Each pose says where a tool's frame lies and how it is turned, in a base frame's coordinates. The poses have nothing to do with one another.
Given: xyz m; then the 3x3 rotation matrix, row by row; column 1 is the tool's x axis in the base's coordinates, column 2 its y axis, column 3 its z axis. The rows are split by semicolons.
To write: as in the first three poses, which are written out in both.
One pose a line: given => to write
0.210 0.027 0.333; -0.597 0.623 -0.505; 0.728 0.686 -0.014; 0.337 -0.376 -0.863 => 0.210 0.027 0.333 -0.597 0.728 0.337 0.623 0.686 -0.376
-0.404 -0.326 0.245; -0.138 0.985 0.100; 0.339 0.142 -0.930; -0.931 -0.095 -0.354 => -0.404 -0.326 0.245 -0.138 0.339 -0.931 0.985 0.142 -0.095
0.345 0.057 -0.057; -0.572 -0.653 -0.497; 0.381 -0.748 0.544; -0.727 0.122 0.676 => 0.345 0.057 -0.057 -0.572 0.381 -0.727 -0.653 -0.748 0.122
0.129 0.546 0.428; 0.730 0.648 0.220; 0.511 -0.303 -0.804; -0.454 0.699 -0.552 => 0.129 0.546 0.428 0.730 0.511 -0.454 0.648 -0.303 0.699
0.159 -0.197 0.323; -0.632 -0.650 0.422; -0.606 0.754 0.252; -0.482 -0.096 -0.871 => 0.159 -0.197 0.323 -0.632 -0.606 -0.482 -0.650 0.754 -0.096
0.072 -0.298 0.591; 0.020 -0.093 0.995; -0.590 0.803 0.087; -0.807 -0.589 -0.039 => 0.072 -0.298 0.591 0.020 -0.590 -0.807 -0.093 0.803 -0.589
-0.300 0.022 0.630; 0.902 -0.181 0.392; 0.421 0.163 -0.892; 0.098 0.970 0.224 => -0.300 0.022 0.630 0.902 0.421 0.098 -0.181 0.163 0.970
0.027 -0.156 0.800; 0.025 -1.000 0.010; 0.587 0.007 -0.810; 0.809 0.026 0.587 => 0.027 -0.156 0.800 0.025 0.587 0.809 -1.000 0.007 0.026
